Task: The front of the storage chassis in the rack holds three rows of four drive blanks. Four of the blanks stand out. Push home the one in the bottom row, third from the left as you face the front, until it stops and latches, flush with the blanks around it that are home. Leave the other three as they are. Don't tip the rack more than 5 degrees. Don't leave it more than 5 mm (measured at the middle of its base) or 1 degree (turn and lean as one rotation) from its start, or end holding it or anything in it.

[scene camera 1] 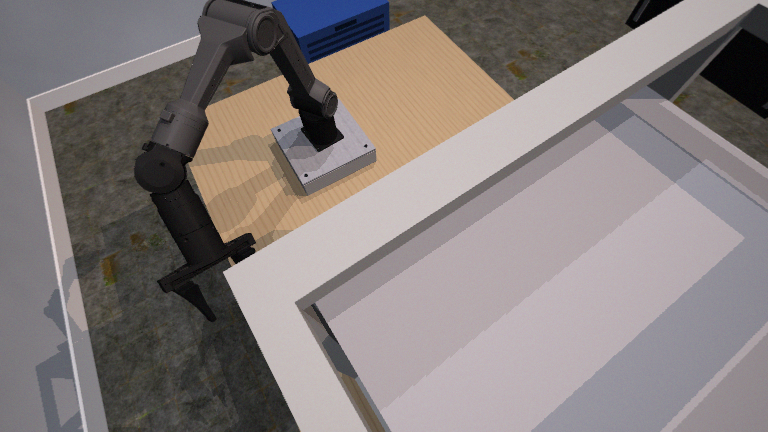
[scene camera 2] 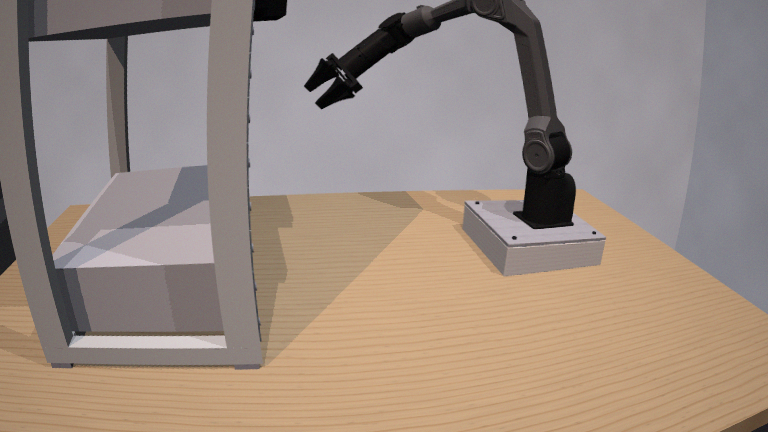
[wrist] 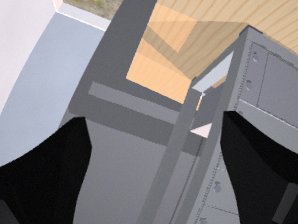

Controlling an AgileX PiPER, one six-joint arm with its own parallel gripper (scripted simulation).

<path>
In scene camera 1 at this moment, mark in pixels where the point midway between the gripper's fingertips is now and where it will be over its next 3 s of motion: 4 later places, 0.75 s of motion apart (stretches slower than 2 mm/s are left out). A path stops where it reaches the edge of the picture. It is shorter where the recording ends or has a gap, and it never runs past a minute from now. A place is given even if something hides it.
My gripper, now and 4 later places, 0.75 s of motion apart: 235,304; 231,303; 216,299; 184,287; 136,265
</path>
